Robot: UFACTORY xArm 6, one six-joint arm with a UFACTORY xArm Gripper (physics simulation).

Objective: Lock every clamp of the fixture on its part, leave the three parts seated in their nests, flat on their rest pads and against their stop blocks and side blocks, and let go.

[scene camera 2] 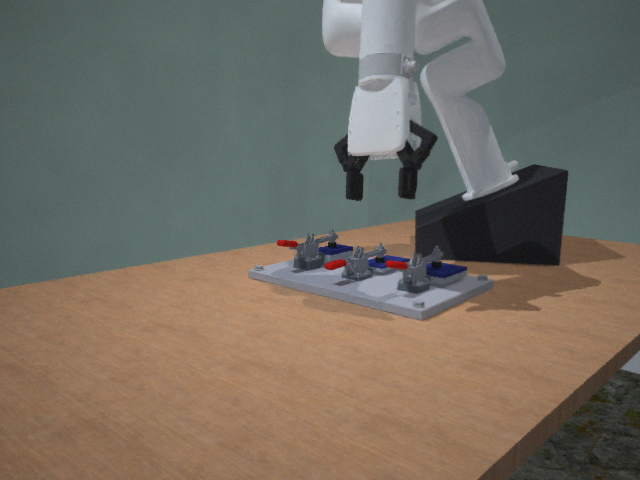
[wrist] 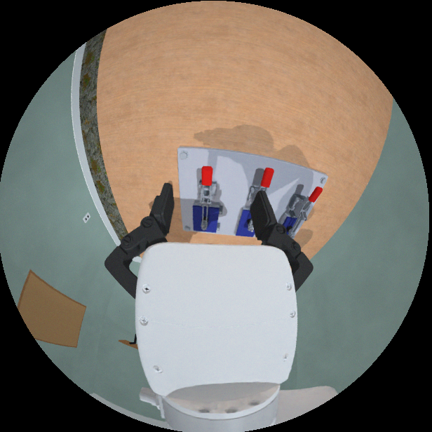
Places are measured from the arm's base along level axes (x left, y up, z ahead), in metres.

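Where they show: gripper, fingertip midpoint: (scene camera 2: 379,199); arm's base at its link origin: (scene camera 2: 490,189).
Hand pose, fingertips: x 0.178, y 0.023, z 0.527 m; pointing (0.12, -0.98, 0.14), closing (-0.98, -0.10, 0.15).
Things, the pixels of their top centre, and the offset from my fingertips. "spot": a spot on its surface instead. Level surfaces: height alone.
- grey fixture plate at a spot on its surface: (scene camera 2: 310,281) spot: dx -0.131, dy -0.144, dz +0.020 m
- left clamp at its top centre: (scene camera 2: 309,232) dx -0.216, dy -0.081, dz -0.042 m
- middle clamp at its top centre: (scene camera 2: 357,246) dx -0.107, dy -0.092, dz -0.061 m
- right clamp at its top centre: (scene camera 2: 416,251) dx +0.000, dy -0.085, dz -0.084 m
- left blue part at its top centre: (scene camera 2: 333,247) dx -0.229, dy -0.118, dz -0.110 m
- middle blue part at a spot on its surface: (scene camera 2: 395,260) spot: dx -0.115, dy -0.129, dz -0.160 m
- right blue part at its top centre: (scene camera 2: 439,268) dx -0.014, dy -0.123, dz -0.157 m
- wooden table at its surface level: dy -0.159 m
The grey fixture plate (scene camera 2: 310,281) (wrist: 232,200) carries three toggle clamps with red handles. In the scene view, the left clamp (scene camera 2: 309,253) (wrist: 298,206), middle clamp (scene camera 2: 357,264) and right clamp (scene camera 2: 414,273) (wrist: 206,192) have their handles low and pointing away from the parts. Their arms reach over the left blue part (scene camera 2: 338,250), middle blue part (scene camera 2: 395,260) (wrist: 243,225) and right blue part (scene camera 2: 449,270) (wrist: 199,215), with black pads down on them. Contact with rest pads and blocks is too small to tell. My gripper (scene camera 2: 381,191) (wrist: 214,195) is open and empty, above the fixture.
The wooden table (scene camera 2: 206,361) (wrist: 225,75) bears the fixture. The dark wedge-shaped robot base (scene camera 2: 491,232) stands behind the plate's right side. Bolt heads rise at the plate's corners. The table's edge runs along the lower right in the scene view.
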